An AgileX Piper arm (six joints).
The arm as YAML. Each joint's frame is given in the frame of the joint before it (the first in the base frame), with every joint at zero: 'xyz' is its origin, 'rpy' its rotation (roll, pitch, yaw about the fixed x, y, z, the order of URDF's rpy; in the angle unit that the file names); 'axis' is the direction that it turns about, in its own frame. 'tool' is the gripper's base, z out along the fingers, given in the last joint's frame.
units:
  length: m
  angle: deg
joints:
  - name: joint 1
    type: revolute
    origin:
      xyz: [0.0, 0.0, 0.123]
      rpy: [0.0, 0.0, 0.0]
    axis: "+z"
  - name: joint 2
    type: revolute
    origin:
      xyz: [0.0, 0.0, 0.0]
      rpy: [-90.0, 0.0, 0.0]
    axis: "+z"
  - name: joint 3
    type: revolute
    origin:
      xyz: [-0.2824, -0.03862, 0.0]
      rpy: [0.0, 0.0, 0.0]
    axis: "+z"
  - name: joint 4
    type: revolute
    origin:
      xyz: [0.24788, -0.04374, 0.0]
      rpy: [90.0, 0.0, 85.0]
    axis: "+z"
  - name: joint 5
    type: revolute
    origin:
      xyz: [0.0, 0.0, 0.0]
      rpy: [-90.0, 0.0, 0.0]
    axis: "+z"
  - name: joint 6
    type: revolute
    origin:
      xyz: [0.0, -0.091, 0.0]
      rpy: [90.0, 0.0, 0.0]
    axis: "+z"
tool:
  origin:
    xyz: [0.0, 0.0, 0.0]
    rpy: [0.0, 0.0, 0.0]
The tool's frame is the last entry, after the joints.
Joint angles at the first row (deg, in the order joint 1, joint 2, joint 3, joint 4, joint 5, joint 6):
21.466 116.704 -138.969 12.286 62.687 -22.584
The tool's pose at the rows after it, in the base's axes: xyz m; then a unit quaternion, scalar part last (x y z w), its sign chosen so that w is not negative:
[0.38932, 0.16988, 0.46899, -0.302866, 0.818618, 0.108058, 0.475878]
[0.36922, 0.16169, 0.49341, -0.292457, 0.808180, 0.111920, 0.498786]
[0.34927, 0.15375, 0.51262, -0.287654, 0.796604, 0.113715, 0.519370]
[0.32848, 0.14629, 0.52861, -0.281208, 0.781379, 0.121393, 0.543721]
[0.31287, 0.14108, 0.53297, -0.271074, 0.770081, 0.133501, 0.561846]
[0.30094, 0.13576, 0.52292, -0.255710, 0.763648, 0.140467, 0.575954]
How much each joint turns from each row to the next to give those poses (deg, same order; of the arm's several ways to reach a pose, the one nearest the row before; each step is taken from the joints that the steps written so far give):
-0.001 -3.855 0.000 -1.238 0.977 3.971
0.001 -3.440 0.001 -0.218 0.272 1.223
0.000 -3.875 1.745 0.000 -0.670 0.254
-0.001 -4.723 3.942 0.766 -2.631 0.000
0.000 -4.991 7.036 1.287 -4.723 0.000
0.001 -5.887 11.282 0.892 -7.477 -0.139

